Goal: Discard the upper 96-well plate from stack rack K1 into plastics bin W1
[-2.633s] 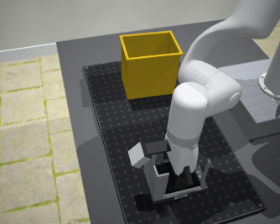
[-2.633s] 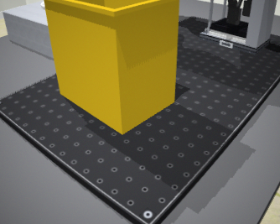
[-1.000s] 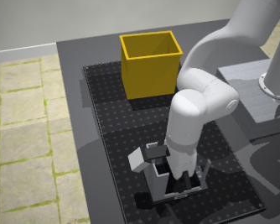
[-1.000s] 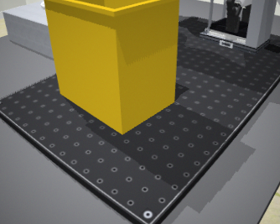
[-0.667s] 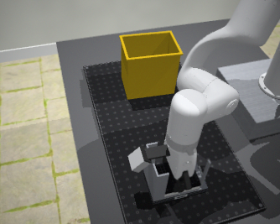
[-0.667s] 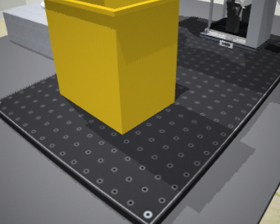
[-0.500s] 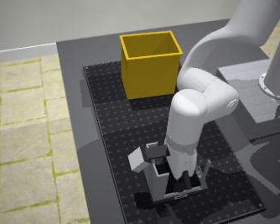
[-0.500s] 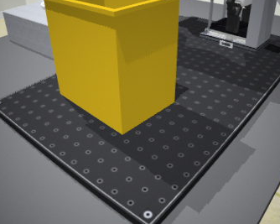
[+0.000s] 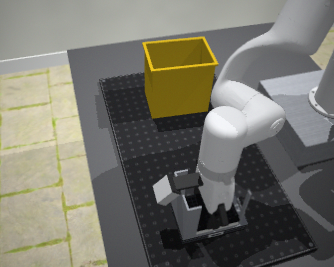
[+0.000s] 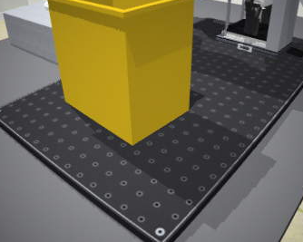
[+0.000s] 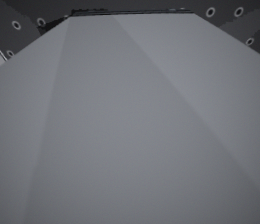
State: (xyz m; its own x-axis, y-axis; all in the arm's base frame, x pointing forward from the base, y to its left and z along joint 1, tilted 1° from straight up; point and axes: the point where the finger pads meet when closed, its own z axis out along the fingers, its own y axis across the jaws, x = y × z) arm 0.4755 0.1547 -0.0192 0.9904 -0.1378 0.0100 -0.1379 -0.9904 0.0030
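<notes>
The white 96-well plate is 2 cm below my hand. Also, from my hand: tall grey rack wall: 7 cm ahead, 3 cm above, 1 cm to the right; yellow plastics bin W1: 39 cm to the right, 10 cm behind, 4 cm above; black 96-well plate: 1 cm below.
</notes>
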